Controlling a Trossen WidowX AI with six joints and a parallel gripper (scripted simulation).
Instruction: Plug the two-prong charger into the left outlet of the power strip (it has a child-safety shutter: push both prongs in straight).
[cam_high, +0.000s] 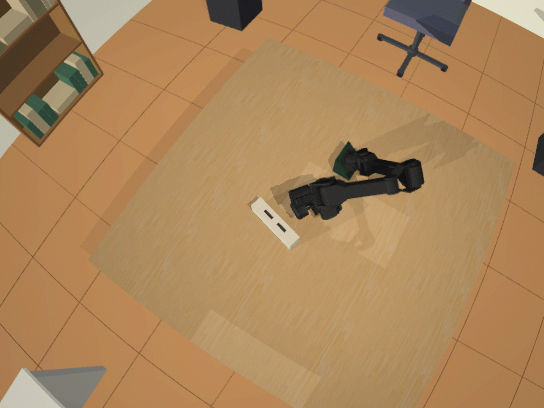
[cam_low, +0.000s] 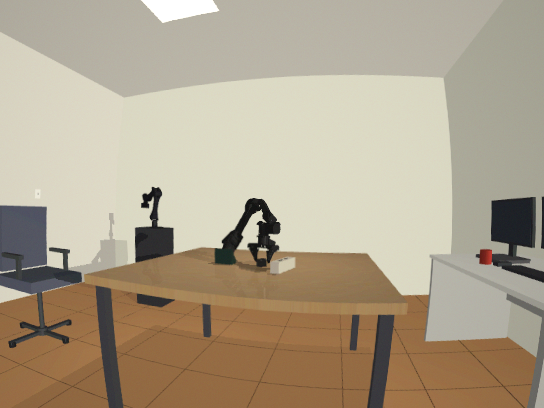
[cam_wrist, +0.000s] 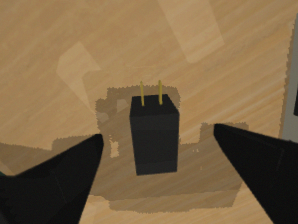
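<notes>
Right now the black two-prong charger is 20 mm to the left of my gripper tip and 10 mm ahead of it.
</notes>
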